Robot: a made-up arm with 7 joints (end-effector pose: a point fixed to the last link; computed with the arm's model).
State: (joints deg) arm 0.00 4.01 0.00 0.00 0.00 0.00 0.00
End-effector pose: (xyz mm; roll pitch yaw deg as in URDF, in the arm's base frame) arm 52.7 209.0 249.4 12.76 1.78 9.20
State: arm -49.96 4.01 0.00 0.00 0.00 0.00 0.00
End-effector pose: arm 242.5 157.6 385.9 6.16 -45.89 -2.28
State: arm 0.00 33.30 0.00 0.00 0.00 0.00 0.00
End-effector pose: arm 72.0 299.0 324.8 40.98 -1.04 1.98
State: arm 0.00 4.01 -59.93 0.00 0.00 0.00 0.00
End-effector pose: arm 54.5 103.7 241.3 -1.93 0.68 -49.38
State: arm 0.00 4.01 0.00 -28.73 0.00 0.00 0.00
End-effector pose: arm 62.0 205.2 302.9 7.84 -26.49 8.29
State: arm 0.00 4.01 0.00 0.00 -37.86 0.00 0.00
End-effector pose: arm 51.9 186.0 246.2 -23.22 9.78 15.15
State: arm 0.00 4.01 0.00 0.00 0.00 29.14 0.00
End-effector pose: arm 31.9 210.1 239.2 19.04 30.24 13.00
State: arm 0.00 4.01 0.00 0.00 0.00 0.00 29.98
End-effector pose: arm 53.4 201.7 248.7 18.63 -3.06 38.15
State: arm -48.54 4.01 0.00 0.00 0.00 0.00 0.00
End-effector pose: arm 239.2 159.5 380.0 6.23 -44.52 -1.94
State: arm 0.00 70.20 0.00 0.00 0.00 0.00 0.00
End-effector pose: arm 107.4 340.1 463.5 76.65 0.74 -7.55
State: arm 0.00 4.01 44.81 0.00 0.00 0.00 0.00
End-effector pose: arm -9.9 255.8 268.8 20.47 -6.39 52.34
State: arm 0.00 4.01 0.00 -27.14 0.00 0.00 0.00
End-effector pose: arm 62.2 205.4 299.9 8.12 -24.92 8.28
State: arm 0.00 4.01 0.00 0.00 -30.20 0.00 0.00
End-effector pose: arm 51.8 190.7 245.7 -15.95 7.88 14.36
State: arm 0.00 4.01 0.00 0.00 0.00 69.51 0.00
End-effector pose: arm 0.4 210.3 244.1 45.51 67.30 37.00
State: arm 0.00 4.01 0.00 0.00 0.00 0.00 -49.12
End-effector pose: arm 59.1 219.0 248.5 0.51 1.99 -38.87
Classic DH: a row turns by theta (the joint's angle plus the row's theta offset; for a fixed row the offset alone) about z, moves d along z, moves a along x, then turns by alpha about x. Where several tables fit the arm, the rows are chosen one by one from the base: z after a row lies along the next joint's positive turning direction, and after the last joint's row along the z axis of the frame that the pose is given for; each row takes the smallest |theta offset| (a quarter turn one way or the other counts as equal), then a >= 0, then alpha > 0; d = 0 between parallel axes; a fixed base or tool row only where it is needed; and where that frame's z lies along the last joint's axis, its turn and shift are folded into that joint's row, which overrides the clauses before.
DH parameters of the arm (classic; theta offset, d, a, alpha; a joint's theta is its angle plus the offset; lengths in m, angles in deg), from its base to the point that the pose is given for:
base (fixed): -4.07 0.479 -0.0178 -74.51
joint 1: -75.12 0.1014 -0.0228 -90
joint 2: 74 0.0354 -0.033 90
joint 3: -90 -0.1989 0.0184 90
joint 4: 90 0.042 0.0141 -90
joint 5: 0 0.0703 -0.0065 90
joint 6: 90 0.012 0.0519 90
joint 7: -50.75 -0.0675 -0.0105 13.29
tool (fixed): 61.67 0.0421 0 0

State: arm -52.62 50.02 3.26 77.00 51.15 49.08 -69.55
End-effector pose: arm 138.8 383.4 458.5 110.07 71.12 97.33
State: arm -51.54 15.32 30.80 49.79 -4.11 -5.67 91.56
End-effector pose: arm 240.9 226.0 312.2 13.25 -4.62 121.12
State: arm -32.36 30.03 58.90 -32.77 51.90 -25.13 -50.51
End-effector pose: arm 45.3 264.1 458.8 114.45 -27.97 -8.09
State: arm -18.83 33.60 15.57 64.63 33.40 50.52 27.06
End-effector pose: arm 28.9 341.4 310.0 119.47 4.97 84.13
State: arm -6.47 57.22 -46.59 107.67 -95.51 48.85 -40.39
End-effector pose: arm -27.1 363.7 383.4 56.11 60.99 119.55
